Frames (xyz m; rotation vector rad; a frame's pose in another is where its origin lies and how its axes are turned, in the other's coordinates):
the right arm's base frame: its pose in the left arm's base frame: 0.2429 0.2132 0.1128 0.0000 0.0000 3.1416
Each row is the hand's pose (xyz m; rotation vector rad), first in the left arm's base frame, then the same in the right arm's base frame.
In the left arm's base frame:
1: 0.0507 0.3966 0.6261 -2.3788 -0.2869 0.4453
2: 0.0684 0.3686 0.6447 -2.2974 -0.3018 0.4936
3: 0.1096 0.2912 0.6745 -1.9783 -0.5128 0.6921
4: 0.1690 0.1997 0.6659 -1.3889 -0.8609 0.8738
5: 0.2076 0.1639 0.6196 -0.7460 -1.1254 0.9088
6: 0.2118 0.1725 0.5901 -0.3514 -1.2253 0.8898
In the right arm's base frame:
1: 0.1922 -0.1834 0.5133 -0.3137 2.6009 -0.9795
2: 0.1745 -0.1554 0.5319 -0.3311 2.5205 -1.0570
3: 0.1333 -0.0780 0.5617 -0.5609 2.1638 -1.2647
4: 0.0739 0.0135 0.5531 -0.9499 1.5324 -1.5359
5: 0.0353 0.0493 0.5068 -1.2680 0.8406 -1.7326
6: 0.0311 0.0407 0.4773 -1.3975 0.4008 -1.8021

